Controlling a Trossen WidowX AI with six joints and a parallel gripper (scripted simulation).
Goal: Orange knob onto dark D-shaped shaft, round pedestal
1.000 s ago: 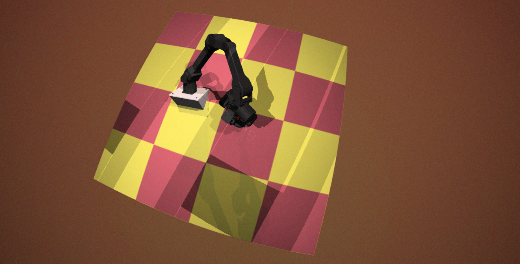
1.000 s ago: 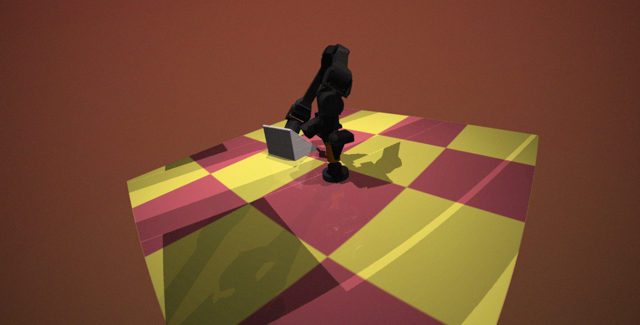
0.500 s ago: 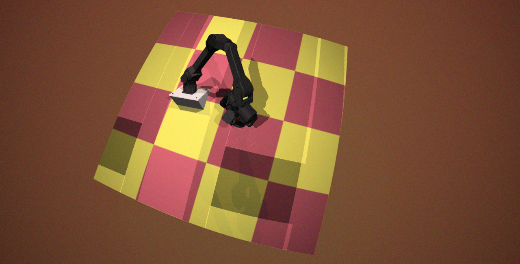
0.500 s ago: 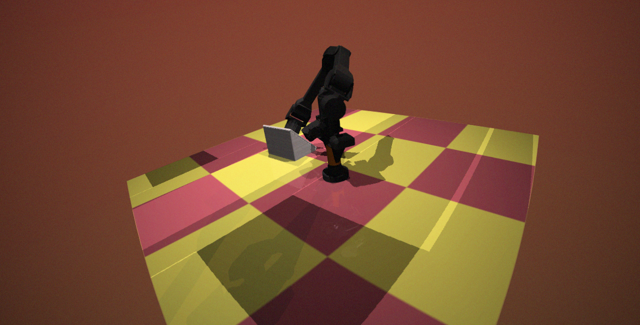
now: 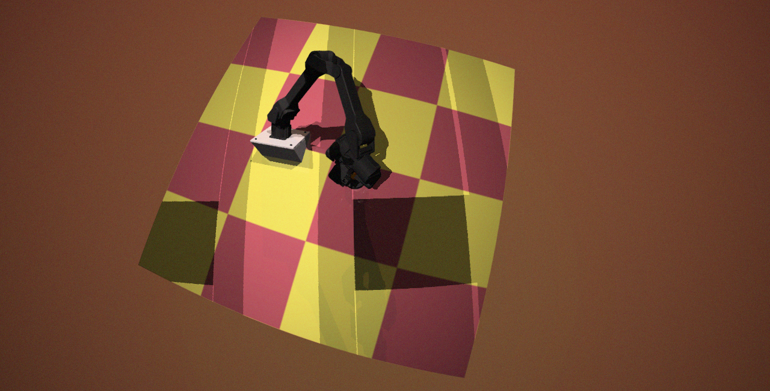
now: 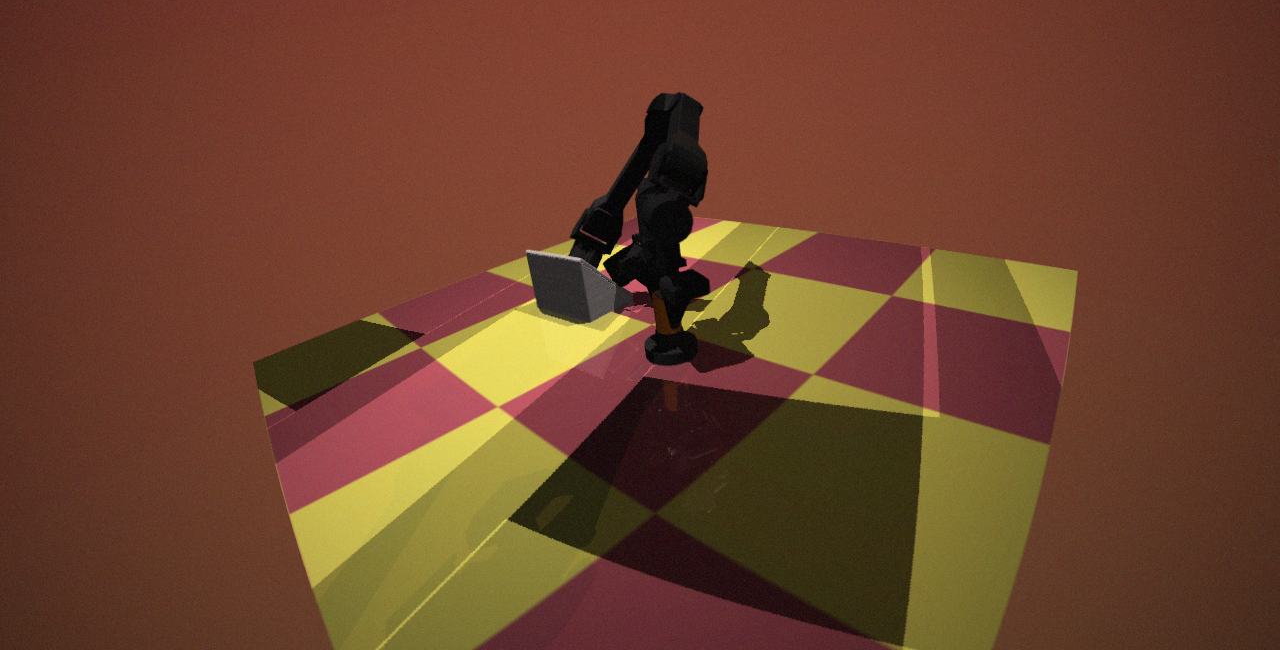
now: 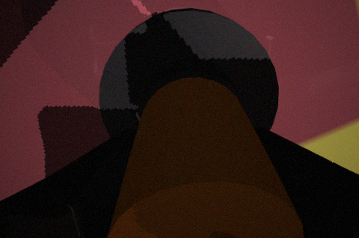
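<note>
My gripper tip is now 2 cm below the orange knob. The rest, counted from my gripper tip: round dark pedestal: 2 cm below.
</note>
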